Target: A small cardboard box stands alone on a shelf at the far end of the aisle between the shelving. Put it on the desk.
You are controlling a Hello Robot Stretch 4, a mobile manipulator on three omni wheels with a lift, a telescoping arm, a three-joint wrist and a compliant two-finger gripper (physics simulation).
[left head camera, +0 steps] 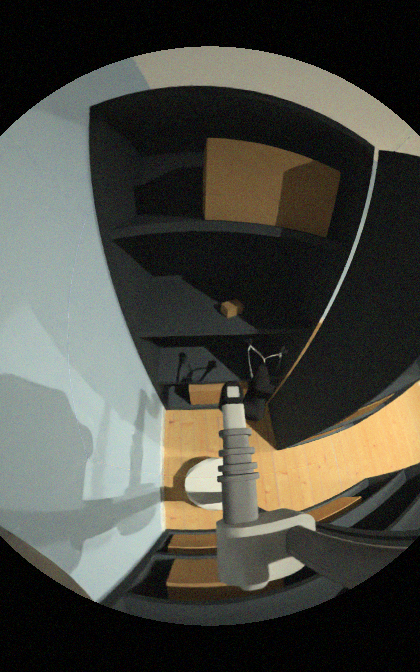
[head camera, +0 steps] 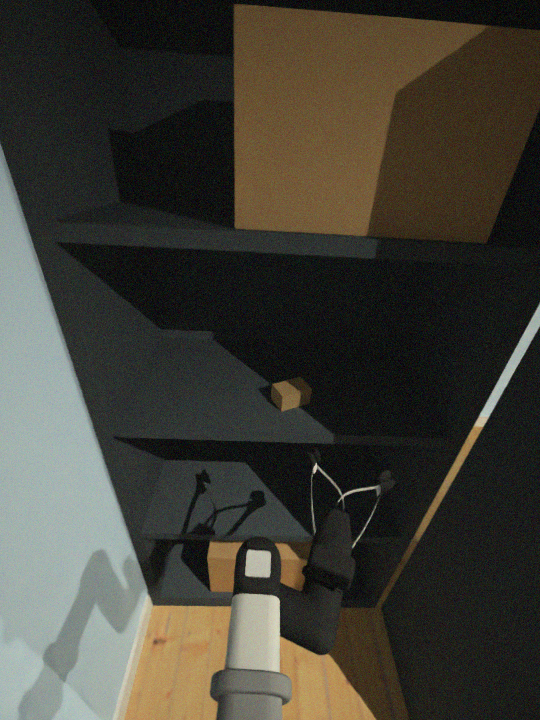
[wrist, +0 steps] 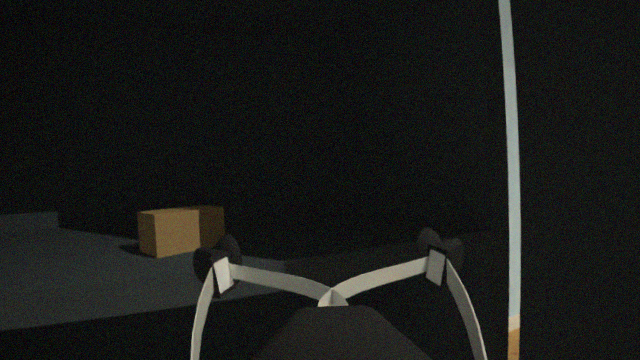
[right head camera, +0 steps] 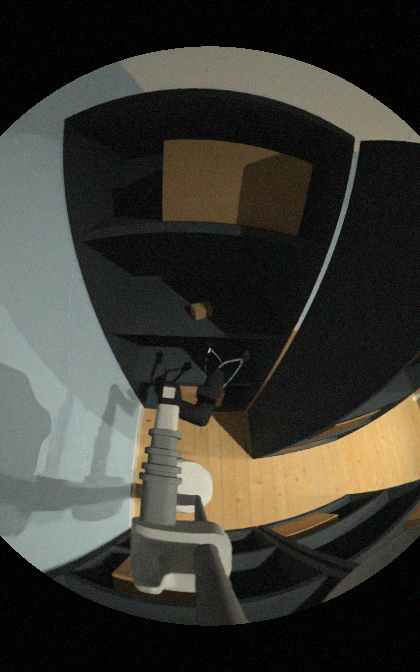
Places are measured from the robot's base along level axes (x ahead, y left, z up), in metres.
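Where they show: gripper, between the fingertips: (head camera: 349, 460) (wrist: 327, 252).
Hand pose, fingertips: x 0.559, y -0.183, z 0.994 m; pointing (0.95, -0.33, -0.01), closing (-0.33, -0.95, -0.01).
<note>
Each offset is from my fingertips to the top centre of the thing. "pt": to the spot under its first point.
The small cardboard box {0.225 m ahead, 0.118 m left, 0.019 m up} (head camera: 288, 394) (left head camera: 230, 308) (right head camera: 199, 310) (wrist: 177, 231) stands alone on a dark middle shelf {pt 0.122 m ahead, 0.265 m left, 0.031 m down} (head camera: 232, 423) (left head camera: 185, 324) (right head camera: 160, 322) (wrist: 100, 290), partly in shadow. My gripper (head camera: 349, 469) (left head camera: 266, 348) (right head camera: 228, 354) (wrist: 327, 252) is open, its fingers wide apart with nothing between them. It is in front of the shelf, apart from the box. In the wrist view the box is left of the fingers, its right end just behind the left fingertip. The desk does not show in these views.
A large cardboard box {0.269 m ahead, 0.041 m left, 0.696 m up} (head camera: 313, 127) (left head camera: 245, 182) (right head camera: 205, 182) stands on the shelf above. Another box (head camera: 220, 567) (left head camera: 202, 394) is low down behind the arm. A pale blue wall (head camera: 40, 407) is at the left. A dark shelving side panel (head camera: 482, 552) (left head camera: 350, 300) (right head camera: 340, 310) is close at the right.
</note>
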